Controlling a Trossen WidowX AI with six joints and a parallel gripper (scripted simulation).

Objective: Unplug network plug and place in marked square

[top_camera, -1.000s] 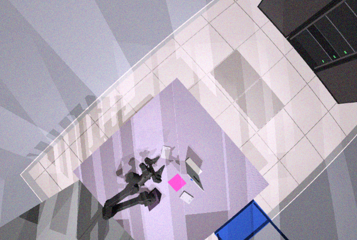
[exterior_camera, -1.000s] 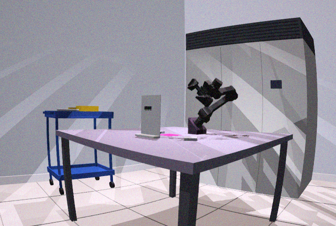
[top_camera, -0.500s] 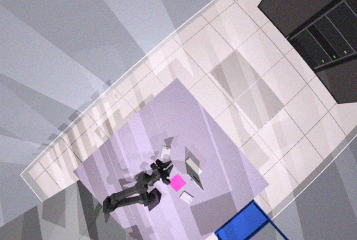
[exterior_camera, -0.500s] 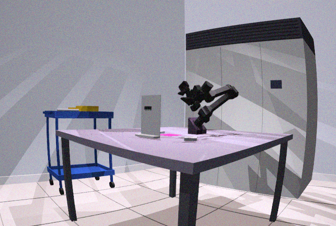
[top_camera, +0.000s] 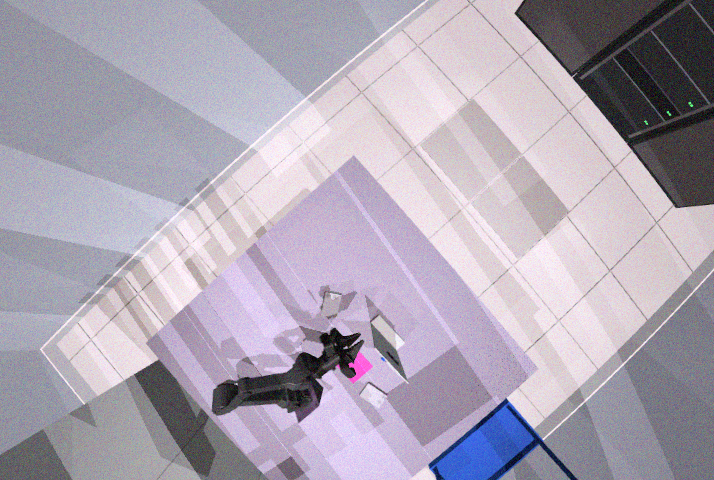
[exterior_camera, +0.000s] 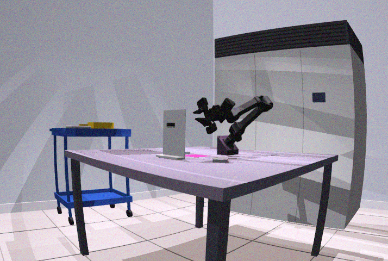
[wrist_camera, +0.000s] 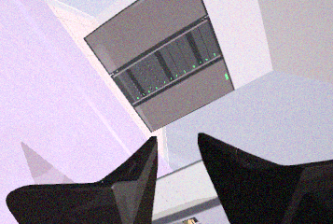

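Now: the network plug 130 mm to the right of my gripper tip and 50 mm below it. Also, from my gripper tip: pink marked square: 220 mm below, 180 mm behind, 140 mm to the right; then grey panel: 140 mm to the right, 110 mm below, 20 mm ahead.
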